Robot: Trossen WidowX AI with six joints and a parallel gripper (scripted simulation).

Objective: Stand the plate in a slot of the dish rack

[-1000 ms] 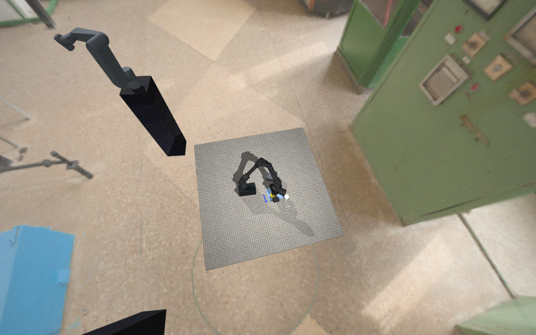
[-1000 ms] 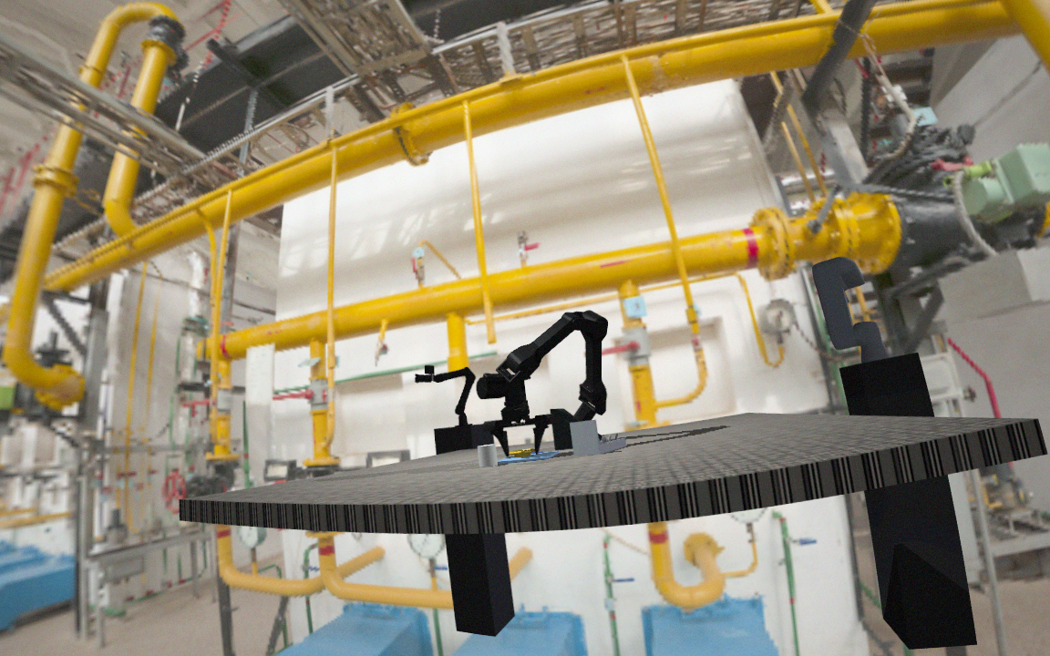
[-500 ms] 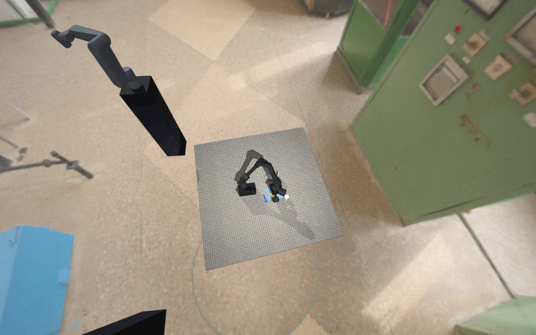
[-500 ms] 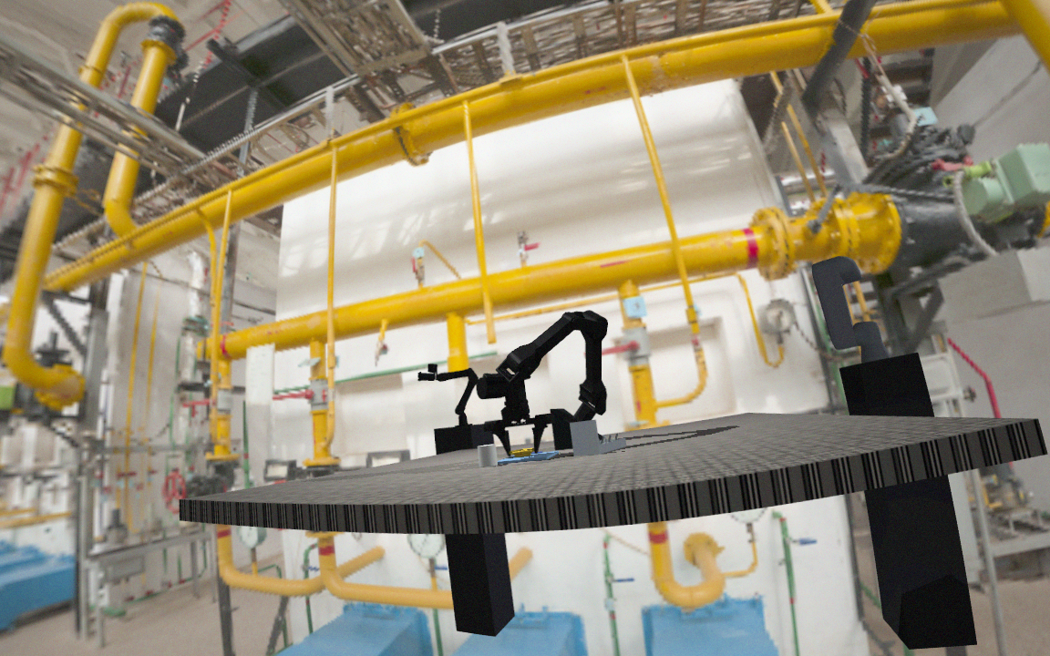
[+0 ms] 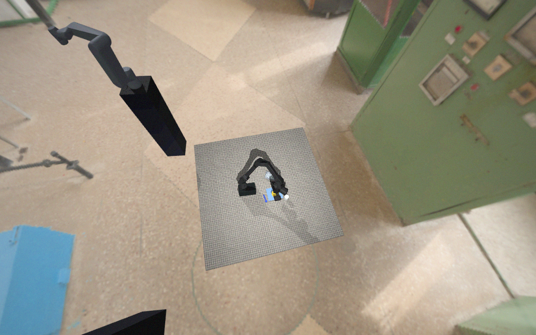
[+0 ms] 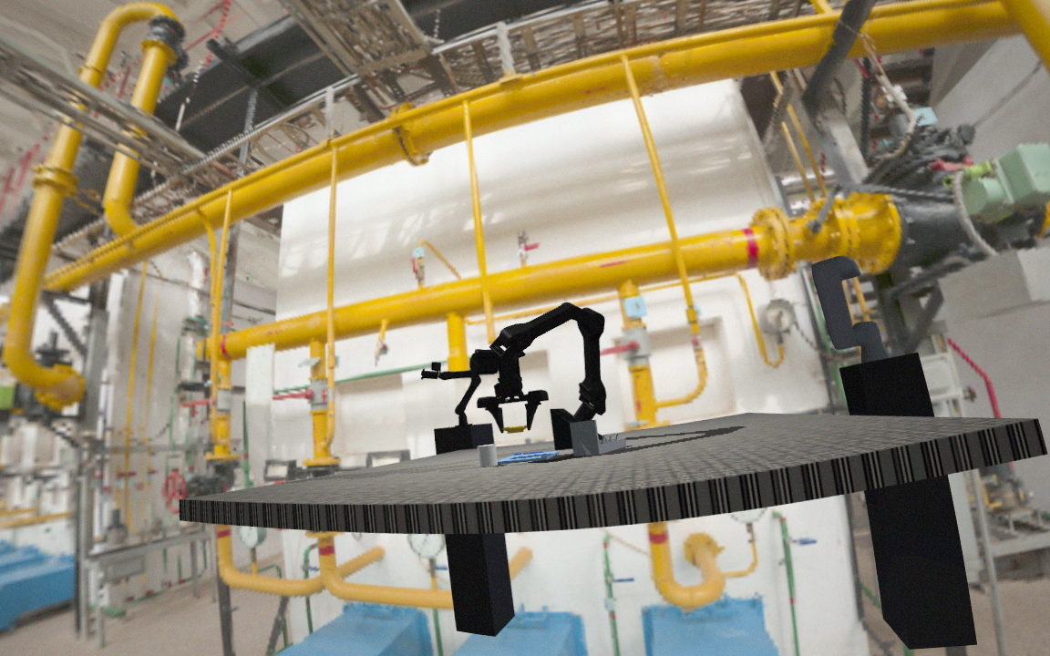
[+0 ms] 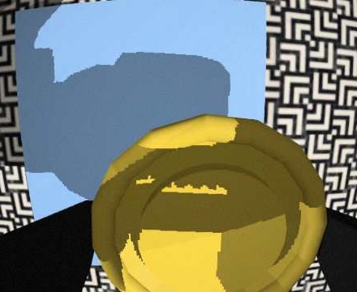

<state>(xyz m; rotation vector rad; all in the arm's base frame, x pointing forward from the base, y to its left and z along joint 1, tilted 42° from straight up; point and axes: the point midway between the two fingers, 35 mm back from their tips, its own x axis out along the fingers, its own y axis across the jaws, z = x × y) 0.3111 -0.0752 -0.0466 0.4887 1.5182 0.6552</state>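
Right now the grey dish rack is 22 cm to the left of my gripper tip, 5 cm below it and 1 cm behind it. Also, from my gripper tip: white cup: 11 cm ahead, 5 cm below, 3 cm to the right; then blue utensil: 10 cm behind, 7 cm below, 2 cm to the right; then yellow plate: 1 cm above.
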